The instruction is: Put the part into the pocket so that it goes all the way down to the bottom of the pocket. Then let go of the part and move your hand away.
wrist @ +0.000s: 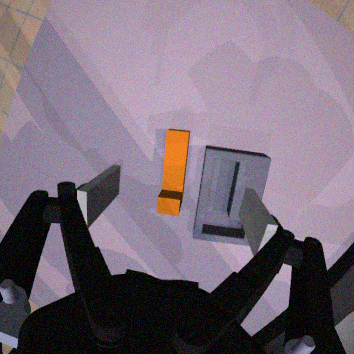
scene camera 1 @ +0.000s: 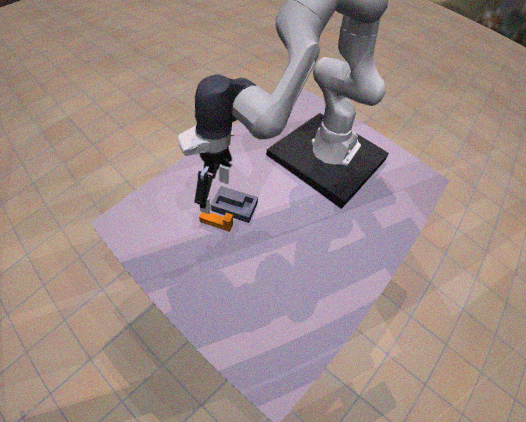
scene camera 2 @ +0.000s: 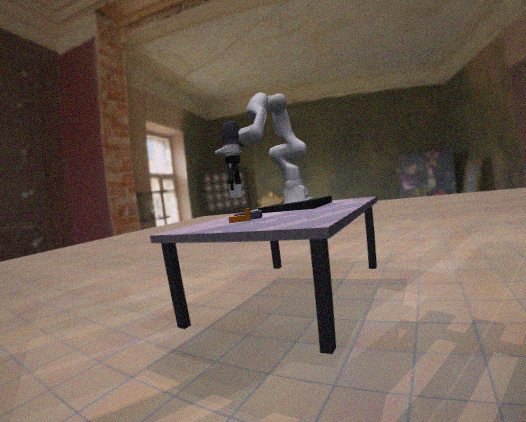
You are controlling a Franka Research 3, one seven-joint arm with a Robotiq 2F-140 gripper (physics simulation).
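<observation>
The orange L-shaped part (scene camera 1: 216, 221) (scene camera 2: 240, 217) (wrist: 175, 165) lies on the table beside the grey block, outside its pocket. Its long bar lies along the table and its short end sticks up. The grey block (scene camera 1: 245, 217) (scene camera 2: 256, 214) (wrist: 206, 190) has an L-shaped pocket facing up; no part shows in it. My gripper (scene camera 1: 215, 191) (scene camera 2: 235, 191) (wrist: 180, 190) is wide open and empty, above the table over the part and block. In the wrist view the part is between the two finger lines, and the right finger hides some of the block.
The arm's black base plate (scene camera 1: 320, 170) (scene camera 2: 320, 202) stands on the pale purple table (scene camera 1: 280, 395) (scene camera 2: 200, 238), farther back to the right of the block. A narrow gap separates the part from the block's long side.
</observation>
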